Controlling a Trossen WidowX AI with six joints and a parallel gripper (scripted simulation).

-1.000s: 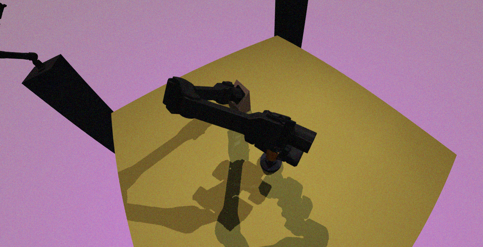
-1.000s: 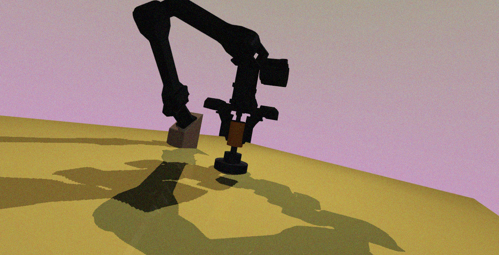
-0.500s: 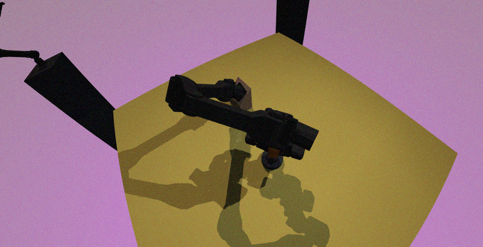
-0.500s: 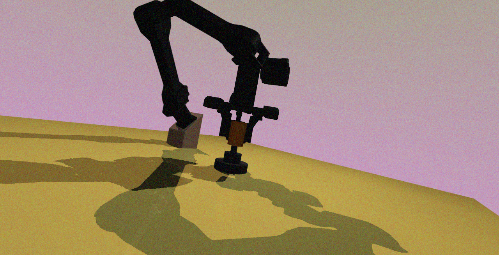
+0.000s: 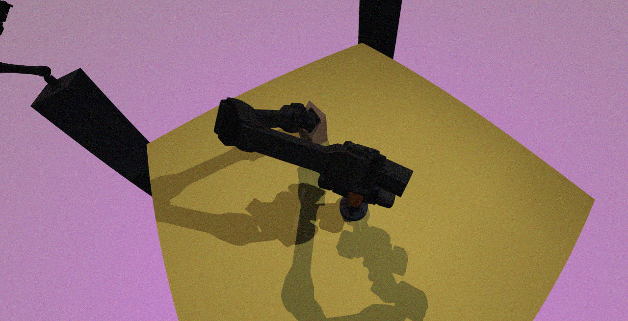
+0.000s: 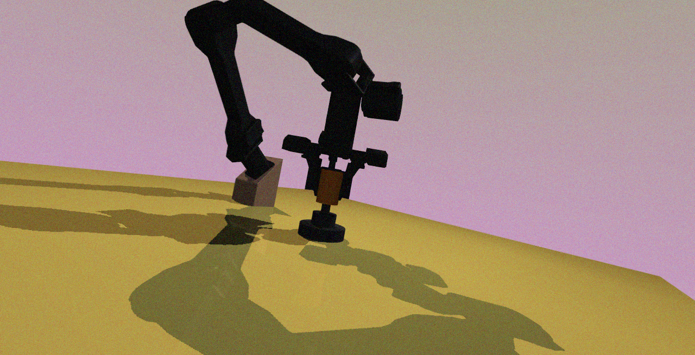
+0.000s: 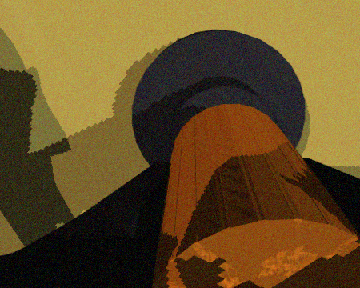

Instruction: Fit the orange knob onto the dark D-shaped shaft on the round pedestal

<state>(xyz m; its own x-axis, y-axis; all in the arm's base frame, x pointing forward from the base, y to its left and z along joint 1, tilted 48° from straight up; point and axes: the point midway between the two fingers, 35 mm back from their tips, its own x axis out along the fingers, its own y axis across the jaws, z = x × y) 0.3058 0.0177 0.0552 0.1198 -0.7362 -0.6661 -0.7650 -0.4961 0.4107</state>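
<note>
The orange knob lies 20 mm above my gripper tip. Round my gripper tip: dark pedestal: 40 mm below.
</note>
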